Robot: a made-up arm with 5 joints. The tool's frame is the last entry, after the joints. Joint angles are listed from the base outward. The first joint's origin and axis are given. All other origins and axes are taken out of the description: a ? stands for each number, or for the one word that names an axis. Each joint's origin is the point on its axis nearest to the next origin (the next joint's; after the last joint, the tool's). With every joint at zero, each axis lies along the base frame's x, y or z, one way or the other. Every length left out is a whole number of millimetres.
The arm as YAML. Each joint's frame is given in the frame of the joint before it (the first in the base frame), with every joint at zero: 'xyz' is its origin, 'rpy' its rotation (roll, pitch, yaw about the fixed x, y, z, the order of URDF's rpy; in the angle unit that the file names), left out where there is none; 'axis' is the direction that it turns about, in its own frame. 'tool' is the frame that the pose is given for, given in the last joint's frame.
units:
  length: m
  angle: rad
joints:
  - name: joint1
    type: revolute
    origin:
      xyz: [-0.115, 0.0, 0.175]
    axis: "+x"
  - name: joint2
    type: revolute
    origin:
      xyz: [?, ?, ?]
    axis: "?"
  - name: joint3
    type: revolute
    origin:
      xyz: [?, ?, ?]
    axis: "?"
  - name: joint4
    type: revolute
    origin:
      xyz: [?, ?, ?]
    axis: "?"
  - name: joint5
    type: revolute
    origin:
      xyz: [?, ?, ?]
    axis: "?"
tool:
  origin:
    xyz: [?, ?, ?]
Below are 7 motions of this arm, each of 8 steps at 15 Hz.
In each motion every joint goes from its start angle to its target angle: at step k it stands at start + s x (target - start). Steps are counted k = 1, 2, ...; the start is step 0. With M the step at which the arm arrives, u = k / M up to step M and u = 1 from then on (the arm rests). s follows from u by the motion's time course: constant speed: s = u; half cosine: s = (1 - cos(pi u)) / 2; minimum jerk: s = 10 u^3 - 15 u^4 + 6 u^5.
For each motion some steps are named. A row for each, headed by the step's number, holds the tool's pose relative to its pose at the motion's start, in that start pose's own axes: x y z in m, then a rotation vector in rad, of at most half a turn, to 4 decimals.
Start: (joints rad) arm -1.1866 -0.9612 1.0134 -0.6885 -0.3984
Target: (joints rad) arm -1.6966 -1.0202 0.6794 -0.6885 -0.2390
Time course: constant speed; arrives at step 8
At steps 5, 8:
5: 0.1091 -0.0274 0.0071 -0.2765 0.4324 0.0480
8: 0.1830 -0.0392 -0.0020 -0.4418 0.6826 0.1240

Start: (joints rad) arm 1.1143 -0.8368 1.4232 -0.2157 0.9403
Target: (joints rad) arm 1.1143 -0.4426 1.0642 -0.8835 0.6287
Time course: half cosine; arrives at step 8
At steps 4, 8:
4: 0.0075 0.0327 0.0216 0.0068 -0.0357 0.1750
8: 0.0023 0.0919 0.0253 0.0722 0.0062 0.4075

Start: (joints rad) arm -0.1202 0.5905 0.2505 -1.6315 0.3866
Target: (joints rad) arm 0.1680 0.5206 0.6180 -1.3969 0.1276
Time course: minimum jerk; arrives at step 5
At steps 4, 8:
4: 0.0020 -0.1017 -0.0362 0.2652 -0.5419 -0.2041
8: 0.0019 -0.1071 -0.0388 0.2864 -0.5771 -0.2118

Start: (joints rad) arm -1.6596 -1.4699 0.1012 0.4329 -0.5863
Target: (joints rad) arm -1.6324 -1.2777 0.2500 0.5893 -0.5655
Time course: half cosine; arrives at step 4
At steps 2, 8:
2: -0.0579 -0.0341 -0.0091 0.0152 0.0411 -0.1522
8: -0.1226 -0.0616 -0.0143 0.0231 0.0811 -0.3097

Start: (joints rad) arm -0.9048 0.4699 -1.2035 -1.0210 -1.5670
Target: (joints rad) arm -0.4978 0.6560 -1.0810 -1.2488 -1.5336
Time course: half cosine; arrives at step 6
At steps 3, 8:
3: 0.1644 0.0302 -0.0876 0.0462 0.2350 0.2400
8: 0.2969 0.0965 -0.1782 0.0547 0.4717 0.4873

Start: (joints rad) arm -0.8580 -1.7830 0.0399 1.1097 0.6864
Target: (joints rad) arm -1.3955 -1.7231 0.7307 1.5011 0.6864
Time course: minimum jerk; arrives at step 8
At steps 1, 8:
1: 0.0017 0.0075 -0.0009 0.0045 0.0081 0.0093
8: -0.0649 0.3905 -0.0006 -0.0474 0.5526 0.5951

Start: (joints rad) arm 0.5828 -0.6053 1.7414 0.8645 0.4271
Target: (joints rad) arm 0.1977 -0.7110 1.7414 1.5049 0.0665
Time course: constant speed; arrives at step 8
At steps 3, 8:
3: -0.0567 -0.0135 0.0189 -0.0054 0.0308 -0.2180
8: -0.1757 -0.0041 0.0654 -0.0013 -0.0457 -0.5953

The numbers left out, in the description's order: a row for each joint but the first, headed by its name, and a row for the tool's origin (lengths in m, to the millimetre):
joint2: xyz 0.0 -0.555 0.038, axis +y
joint3: xyz -0.114 0.0 -0.015, axis +x
joint4: xyz 0.0 -0.028 -0.176, axis -z
joint5: xyz 0.286 -0.076 0.0, axis -x
tool: xyz 0.0 -0.107 -0.008

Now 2 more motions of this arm.
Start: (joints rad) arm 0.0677 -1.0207 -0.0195 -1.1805 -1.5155
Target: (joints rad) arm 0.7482 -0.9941 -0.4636 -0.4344 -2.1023
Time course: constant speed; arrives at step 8
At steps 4, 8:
4: -0.1100 -0.1008 -0.0540 0.3031 -0.6629 -0.0024
8: -0.2021 -0.1795 -0.1910 0.5734 -1.3187 0.1414

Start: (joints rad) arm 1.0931 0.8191 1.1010 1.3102 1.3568
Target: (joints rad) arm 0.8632 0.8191 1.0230 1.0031 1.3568
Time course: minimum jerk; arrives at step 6
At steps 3, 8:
3: -0.0390 -0.0440 0.0112 0.0311 -0.1400 -0.1082
8: -0.0895 -0.0862 0.0219 0.0400 -0.2764 -0.2209

